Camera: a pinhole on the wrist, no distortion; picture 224 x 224 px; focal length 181.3 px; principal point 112.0 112.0 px. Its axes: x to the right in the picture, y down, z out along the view. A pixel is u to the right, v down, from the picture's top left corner.
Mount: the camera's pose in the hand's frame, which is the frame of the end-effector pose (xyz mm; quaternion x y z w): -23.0 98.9 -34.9 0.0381 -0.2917 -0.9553 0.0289
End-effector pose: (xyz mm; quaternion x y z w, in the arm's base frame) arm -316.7 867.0 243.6 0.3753 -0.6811 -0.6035 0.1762
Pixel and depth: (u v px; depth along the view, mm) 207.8 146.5 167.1
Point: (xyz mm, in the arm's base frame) -362.6 1035.9 397.1
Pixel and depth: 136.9 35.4 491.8
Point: -559.4 1137.4 735.1
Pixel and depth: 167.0 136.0 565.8
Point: -581.1 1359.8 519.9
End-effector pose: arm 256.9 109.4 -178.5 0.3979 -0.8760 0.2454 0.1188
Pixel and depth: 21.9 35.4 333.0
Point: -127.6 183.8 -419.4
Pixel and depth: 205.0 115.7 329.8
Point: 199.6 276.9 -553.5
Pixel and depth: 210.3 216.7 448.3
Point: 358.7 118.4 -734.2
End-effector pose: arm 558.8 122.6 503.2 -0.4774 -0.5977 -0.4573 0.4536
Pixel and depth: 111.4 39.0 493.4
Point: 1070.4 435.8 449.0
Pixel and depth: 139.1 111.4 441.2
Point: 876.5 464.3 360.9
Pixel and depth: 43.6 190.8 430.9
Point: 691.5 590.3 555.4
